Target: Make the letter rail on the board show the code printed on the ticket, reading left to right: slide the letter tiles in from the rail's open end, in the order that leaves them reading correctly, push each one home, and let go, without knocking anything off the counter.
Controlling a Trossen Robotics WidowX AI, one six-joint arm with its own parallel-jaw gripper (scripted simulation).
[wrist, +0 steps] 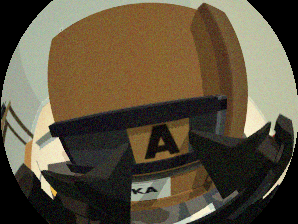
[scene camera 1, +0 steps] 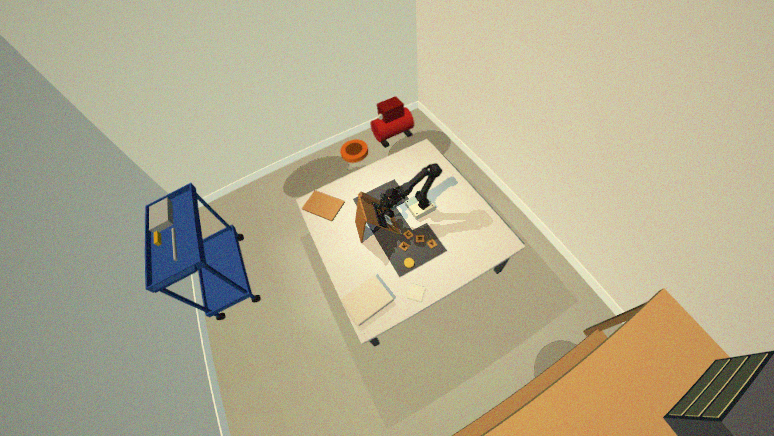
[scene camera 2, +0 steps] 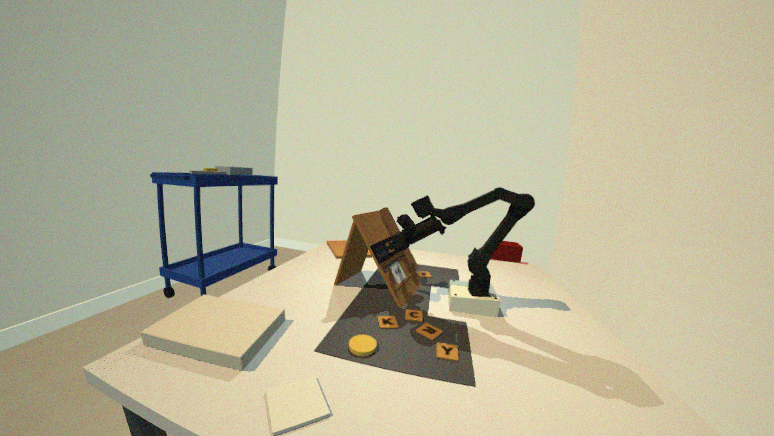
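On a brown a-frame board, point(wrist: 107, 73) and point(scene camera 2: 377, 233) are the same spot.
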